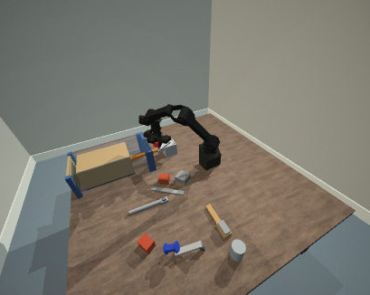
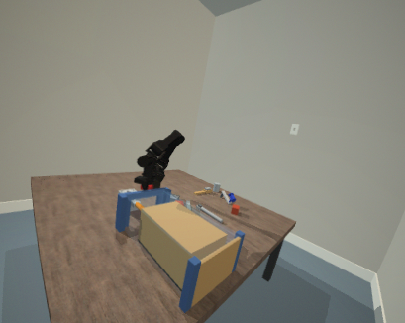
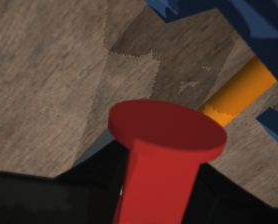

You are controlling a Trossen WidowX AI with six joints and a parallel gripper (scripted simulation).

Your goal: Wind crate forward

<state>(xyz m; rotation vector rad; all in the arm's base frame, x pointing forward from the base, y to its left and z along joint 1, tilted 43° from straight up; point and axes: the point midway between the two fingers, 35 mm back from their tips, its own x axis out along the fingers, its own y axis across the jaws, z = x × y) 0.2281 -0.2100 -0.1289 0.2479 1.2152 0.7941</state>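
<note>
The blue frame is 60 mm ahead of my gripper tip, 60 mm to the right of it and 10 mm below it. Also, from my gripper tip: red handle knob: 20 mm above; red-gripped winch handle: 40 mm behind, 10 mm to the right, 10 mm below; grey winch: 110 mm behind, 40 mm to the right, 90 mm below.
</note>
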